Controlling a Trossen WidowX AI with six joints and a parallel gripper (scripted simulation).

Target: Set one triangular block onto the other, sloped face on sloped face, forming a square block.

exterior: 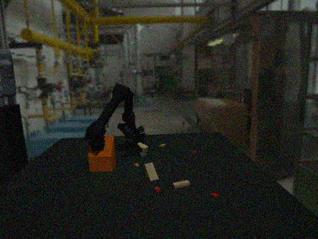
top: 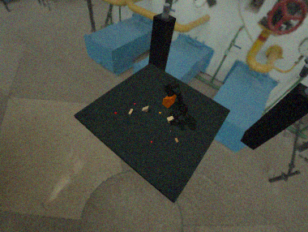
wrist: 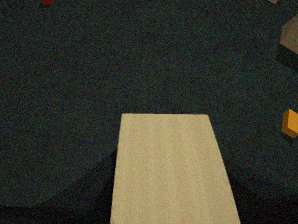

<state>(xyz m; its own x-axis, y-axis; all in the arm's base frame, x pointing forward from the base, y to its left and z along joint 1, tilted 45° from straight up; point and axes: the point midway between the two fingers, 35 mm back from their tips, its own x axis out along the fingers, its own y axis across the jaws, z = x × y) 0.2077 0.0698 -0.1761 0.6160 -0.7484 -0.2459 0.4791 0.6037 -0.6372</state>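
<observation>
Now: gripper tip 1 cm below the tan triangular block. The rest, counted from my gripper tip: orange bit (3 cm behind, 14 cm to the right, 4 cm below).
</observation>
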